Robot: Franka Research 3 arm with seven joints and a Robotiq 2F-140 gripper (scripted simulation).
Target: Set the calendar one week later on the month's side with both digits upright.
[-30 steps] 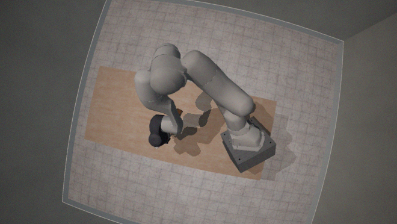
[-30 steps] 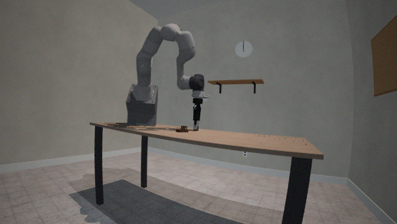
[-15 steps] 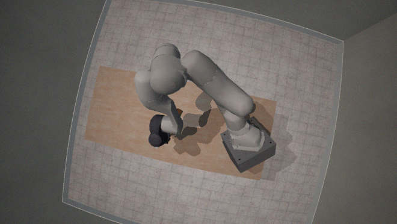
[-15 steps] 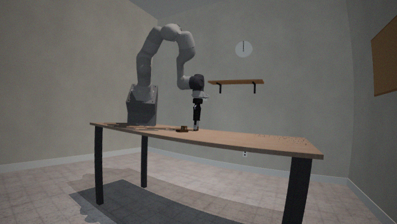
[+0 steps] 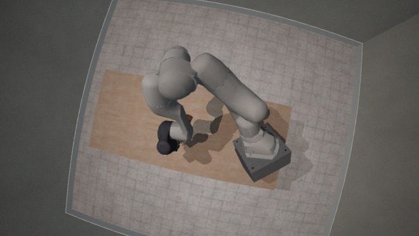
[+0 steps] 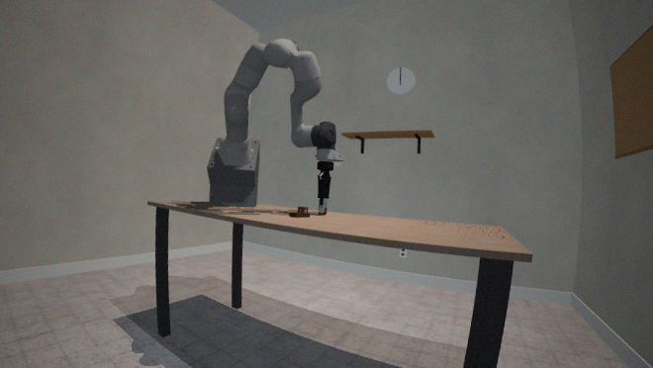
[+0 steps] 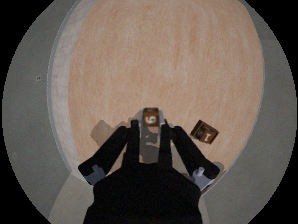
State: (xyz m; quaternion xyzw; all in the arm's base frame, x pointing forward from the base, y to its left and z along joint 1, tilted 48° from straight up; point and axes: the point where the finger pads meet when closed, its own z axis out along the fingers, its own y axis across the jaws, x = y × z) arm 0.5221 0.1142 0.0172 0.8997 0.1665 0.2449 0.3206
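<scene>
The calendar cube is 30 mm below my hand.
</scene>
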